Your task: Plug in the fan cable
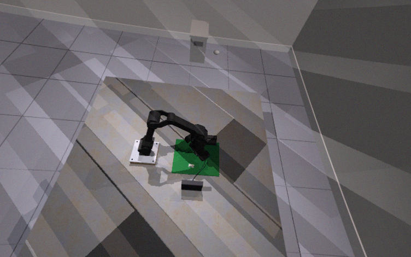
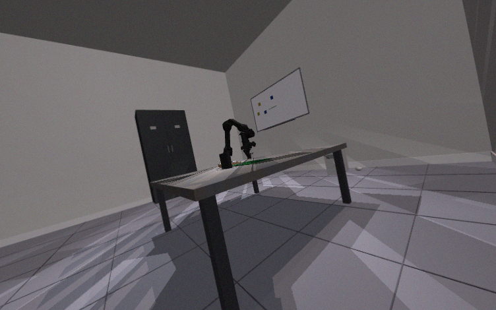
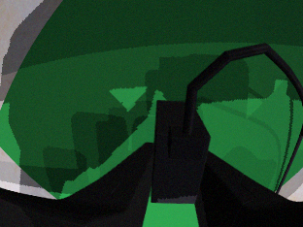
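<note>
Now: gripper tip 8 cm to the left of the white four-pin fan header, 4 cm above it and 2 cm past it. Round my gripper tip: black fan plug 1 cm ahead, 1 cm above; then black fan 21 cm to the right, 1 cm behind, 1 cm above; then green board 6 cm below, 1 cm to the right, 1 cm ahead.
</note>
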